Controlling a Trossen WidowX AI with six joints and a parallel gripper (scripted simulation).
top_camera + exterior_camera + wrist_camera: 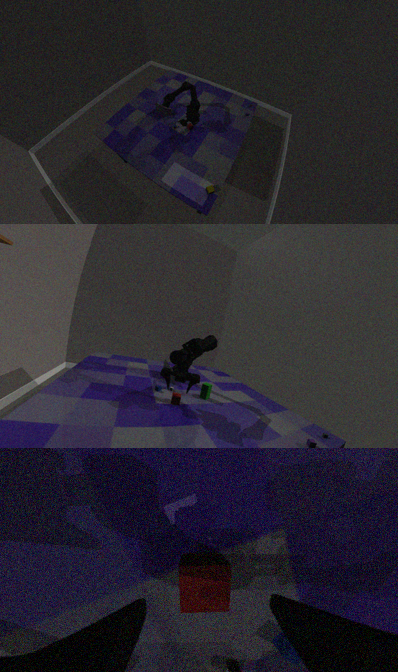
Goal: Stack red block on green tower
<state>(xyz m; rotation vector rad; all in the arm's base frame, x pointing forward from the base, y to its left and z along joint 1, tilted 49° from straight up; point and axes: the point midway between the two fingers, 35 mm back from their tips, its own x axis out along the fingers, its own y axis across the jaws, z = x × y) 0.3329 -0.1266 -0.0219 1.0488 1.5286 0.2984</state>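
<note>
The red block lies 40 mm below my gripper tip. The rest, counted from my gripper tip: yellow block (390 mm ahead, 460 mm to the right, 40 mm below); then small blue block (130 mm behind, 60 mm to the right, 50 mm below); then tiny white piece (140 mm behind, 30 mm to the left, 50 mm below).
</note>
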